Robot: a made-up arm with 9 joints. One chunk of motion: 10 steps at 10 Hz.
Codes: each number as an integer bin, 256 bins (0 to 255) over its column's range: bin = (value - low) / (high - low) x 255, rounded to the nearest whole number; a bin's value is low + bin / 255 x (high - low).
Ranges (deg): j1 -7..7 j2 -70..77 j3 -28..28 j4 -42..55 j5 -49..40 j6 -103..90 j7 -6..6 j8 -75..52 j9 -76..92
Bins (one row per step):
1: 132 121 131 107 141 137 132 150 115
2: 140 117 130 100 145 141 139 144 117
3: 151 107 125 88 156 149 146 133 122
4: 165 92 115 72 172 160 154 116 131
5: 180 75 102 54 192 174 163 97 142
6: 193 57 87 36 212 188 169 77 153
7: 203 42 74 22 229 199 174 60 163
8: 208 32 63 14 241 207 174 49 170
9: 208 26 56 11 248 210 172 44 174
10: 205 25 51 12 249 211 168 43 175
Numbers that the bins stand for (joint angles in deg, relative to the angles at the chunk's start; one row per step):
1: 0.25 -0.25 0.77 -1.30 0.21 0.69 0.21 -0.29 -0.24
2: 0.69 -2.55 0.55 -3.96 1.61 3.72 0.54 -3.28 1.08
3: 1.29 -8.32 -0.55 -8.53 5.45 9.77 0.87 -8.76 4.38
4: 2.06 -16.96 -2.75 -14.61 11.03 18.10 1.25 -17.23 10.31
5: 2.88 -26.76 -5.60 -21.46 18.01 28.69 1.67 -26.69 17.55
6: 3.60 -37.14 -8.89 -28.31 24.99 39.29 1.95 -36.65 24.80
7: 4.15 -45.79 -11.75 -33.63 30.93 47.62 2.19 -45.12 31.39
8: 4.42 -51.55 -14.16 -36.67 35.11 53.67 2.19 -50.60 36.00
9: 4.42 -55.01 -15.70 -37.82 37.56 55.94 2.09 -53.09 38.64
10: 4.25 -55.59 -16.80 -37.44 37.91 56.70 1.91 -53.58 39.29

